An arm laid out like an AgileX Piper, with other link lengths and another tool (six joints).
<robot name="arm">
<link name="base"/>
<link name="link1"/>
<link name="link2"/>
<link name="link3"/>
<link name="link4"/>
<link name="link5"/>
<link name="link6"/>
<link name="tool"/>
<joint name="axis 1" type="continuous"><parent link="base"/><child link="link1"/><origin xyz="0 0 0.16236" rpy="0 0 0"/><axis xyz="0 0 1"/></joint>
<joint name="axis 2" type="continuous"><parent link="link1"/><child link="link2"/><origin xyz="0 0 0" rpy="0 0 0"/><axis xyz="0 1 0"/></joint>
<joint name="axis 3" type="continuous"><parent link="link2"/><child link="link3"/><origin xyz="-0.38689 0 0.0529" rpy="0 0 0"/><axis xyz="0 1 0"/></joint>
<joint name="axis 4" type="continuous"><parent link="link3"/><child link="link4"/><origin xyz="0.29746 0 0.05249" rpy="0 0 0"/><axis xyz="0.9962 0 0.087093"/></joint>
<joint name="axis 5" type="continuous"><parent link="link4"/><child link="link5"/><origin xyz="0 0 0" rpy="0 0 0"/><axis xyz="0 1 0"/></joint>
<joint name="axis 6" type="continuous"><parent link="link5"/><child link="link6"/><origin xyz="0.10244 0 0.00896" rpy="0 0 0"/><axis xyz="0.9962 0 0.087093"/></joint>
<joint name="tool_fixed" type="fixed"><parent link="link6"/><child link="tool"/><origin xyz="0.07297 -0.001 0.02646" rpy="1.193 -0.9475 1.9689"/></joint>
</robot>
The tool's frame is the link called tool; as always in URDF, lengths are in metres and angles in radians. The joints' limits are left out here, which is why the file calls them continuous.
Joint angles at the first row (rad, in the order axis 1, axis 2, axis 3, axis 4, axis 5, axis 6):
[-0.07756 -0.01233 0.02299 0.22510 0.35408 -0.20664]
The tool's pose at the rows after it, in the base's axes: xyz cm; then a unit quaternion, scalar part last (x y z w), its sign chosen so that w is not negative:
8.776 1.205 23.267 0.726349 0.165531 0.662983 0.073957
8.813 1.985 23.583 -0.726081 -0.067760 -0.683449 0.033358
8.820 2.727 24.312 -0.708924 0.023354 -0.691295 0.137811
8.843 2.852 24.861 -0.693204 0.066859 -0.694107 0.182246
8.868 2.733 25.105 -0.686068 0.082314 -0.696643 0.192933
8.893 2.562 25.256 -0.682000 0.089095 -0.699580 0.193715
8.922 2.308 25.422 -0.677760 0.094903 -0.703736 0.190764
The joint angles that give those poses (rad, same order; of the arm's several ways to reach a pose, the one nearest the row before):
[-0.07756 -0.01233 0.02502 0.38893 0.35829 -0.17052]
[-0.07760 -0.01235 0.02877 0.62710 0.35835 -0.11236]
[-0.07755 -0.01233 0.02879 0.87951 0.35830 -0.08310]
[-0.07760 -0.01233 0.02877 1.00301 0.34613 -0.07848]
[-0.07755 -0.01238 0.02878 1.03969 0.33330 -0.07662]
[-0.07754 -0.01229 0.02880 1.05133 0.32070 -0.07688]
[-0.07757 -0.01232 0.02879 1.05593 0.30374 -0.07684]

